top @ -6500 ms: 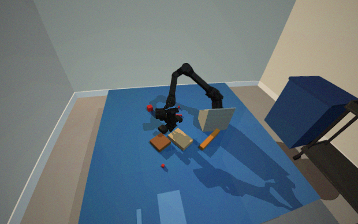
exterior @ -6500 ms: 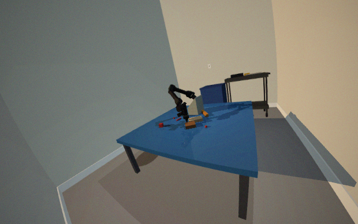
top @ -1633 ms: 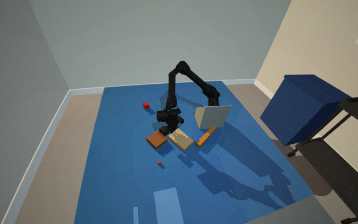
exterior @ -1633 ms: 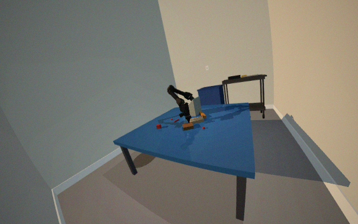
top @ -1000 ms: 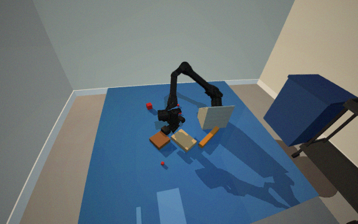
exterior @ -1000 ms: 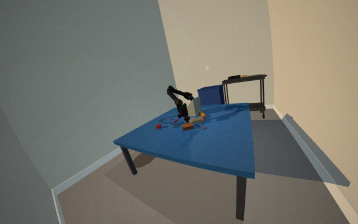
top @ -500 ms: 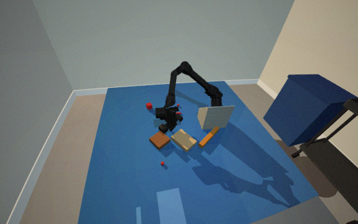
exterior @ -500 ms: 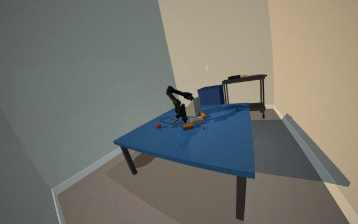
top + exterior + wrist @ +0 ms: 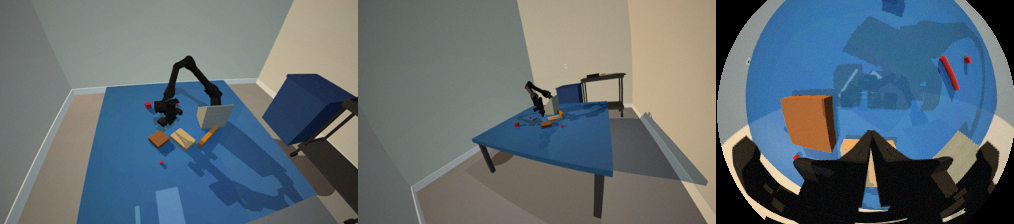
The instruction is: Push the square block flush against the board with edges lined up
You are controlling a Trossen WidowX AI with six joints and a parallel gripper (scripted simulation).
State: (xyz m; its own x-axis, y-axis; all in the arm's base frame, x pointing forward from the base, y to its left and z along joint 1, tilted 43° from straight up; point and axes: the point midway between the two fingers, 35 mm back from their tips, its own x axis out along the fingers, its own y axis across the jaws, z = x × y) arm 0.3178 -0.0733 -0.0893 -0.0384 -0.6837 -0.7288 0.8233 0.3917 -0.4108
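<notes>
Right now my gripper tip is 70 mm past the tan block, 110 mm to the right of it and 40 mm above it. From my gripper tip the other things lie so: thin red stick: 80 mm behind, 170 mm to the right, 50 mm below; orange bar: 260 mm behind, 110 mm to the left, 40 mm below; brown block: 90 mm ahead, 80 mm to the left, 40 mm below.
</notes>
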